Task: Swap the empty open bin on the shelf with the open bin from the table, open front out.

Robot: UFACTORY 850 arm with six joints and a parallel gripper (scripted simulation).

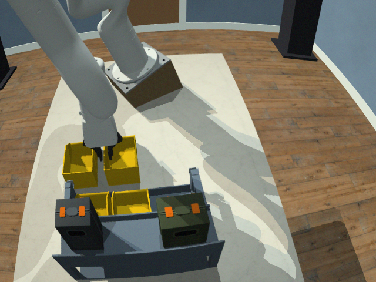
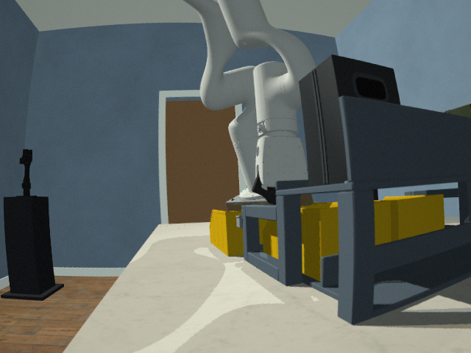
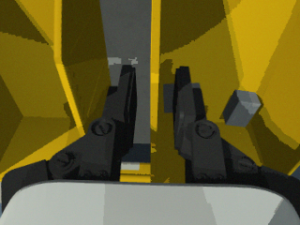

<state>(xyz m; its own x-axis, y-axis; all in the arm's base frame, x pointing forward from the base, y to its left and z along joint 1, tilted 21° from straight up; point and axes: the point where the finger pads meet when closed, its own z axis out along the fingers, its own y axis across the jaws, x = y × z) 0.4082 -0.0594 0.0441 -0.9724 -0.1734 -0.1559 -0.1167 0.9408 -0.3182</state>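
Now: the shelf lip 110 mm ahead of my hand, 80 mm to the left of it and 50 mm below it. Round my hand: dark grey case: 310 mm ahead, 100 mm above, 10 mm to the right; then green case: 290 mm ahead, 220 mm to the left, 90 mm above.
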